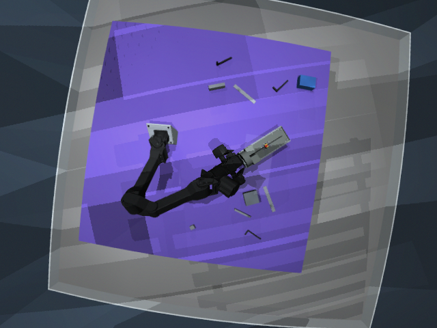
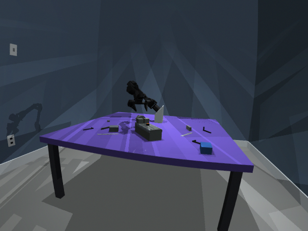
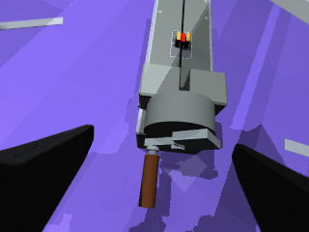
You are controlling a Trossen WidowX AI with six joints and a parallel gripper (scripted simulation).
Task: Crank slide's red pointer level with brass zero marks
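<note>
Now: gripper tip 20 mm past the brown crank handle, 10 mm to the left of it and 80 mm above it. The rest, counted from my gripper tip: dark block: 130 mm behind, 390 mm to the left, 140 mm below; then red pointer: 140 mm ahead, 80 mm to the left, 70 mm below; then grey block: 100 mm ahead, 200 mm to the right, 140 mm below.
</note>
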